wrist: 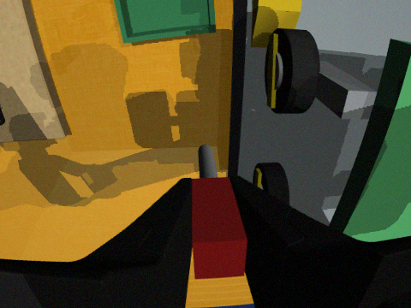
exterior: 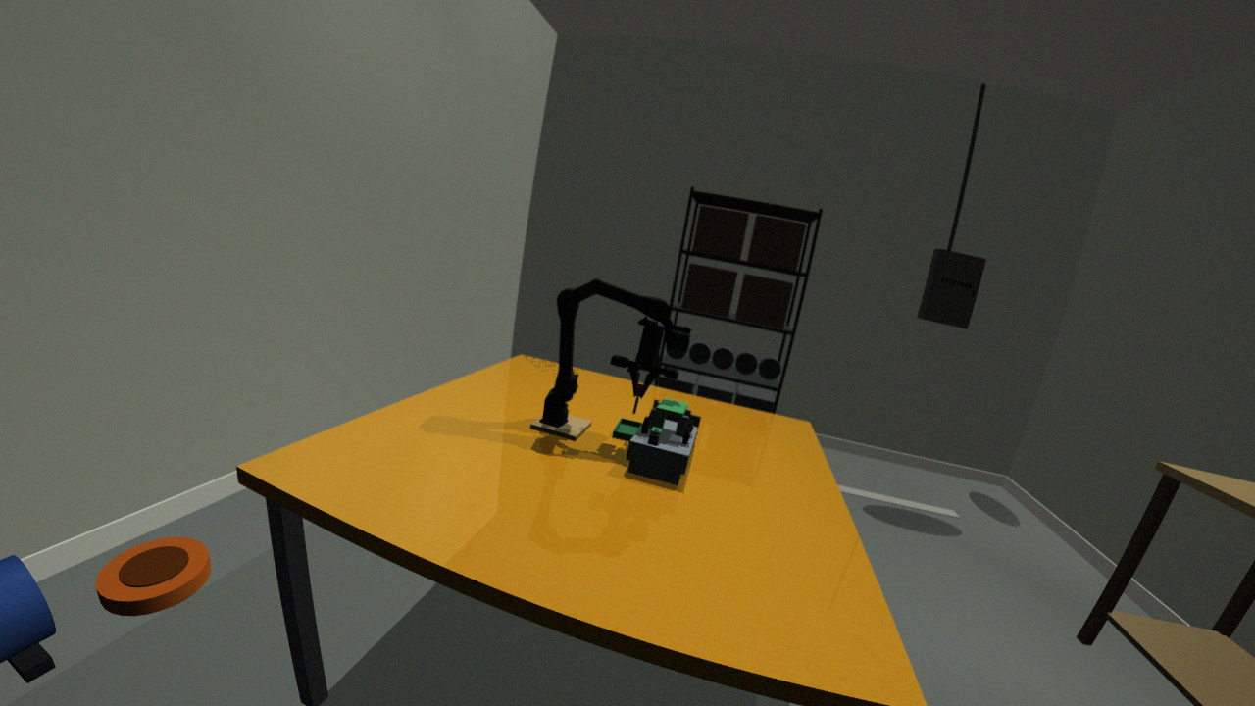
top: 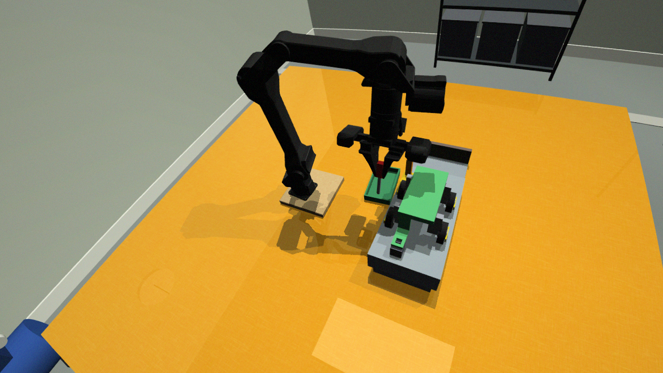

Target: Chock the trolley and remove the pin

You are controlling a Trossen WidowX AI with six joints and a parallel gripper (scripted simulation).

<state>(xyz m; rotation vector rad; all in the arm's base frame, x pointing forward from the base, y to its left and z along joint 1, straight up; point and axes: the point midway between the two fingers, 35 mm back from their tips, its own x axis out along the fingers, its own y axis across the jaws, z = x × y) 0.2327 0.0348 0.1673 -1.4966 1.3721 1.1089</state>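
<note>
My gripper tip is 16 cm above the green tray, 9 cm to the right of it and 3 cm past it. The rest, counted from my gripper tip: yellow chock (7 cm to the left, 7 cm below, 4 cm ahead); then red-headed stop pin (right at my gripper tip); then green-topped trolley (10 cm ahead, 4 cm below, 1 cm to the right).
</note>
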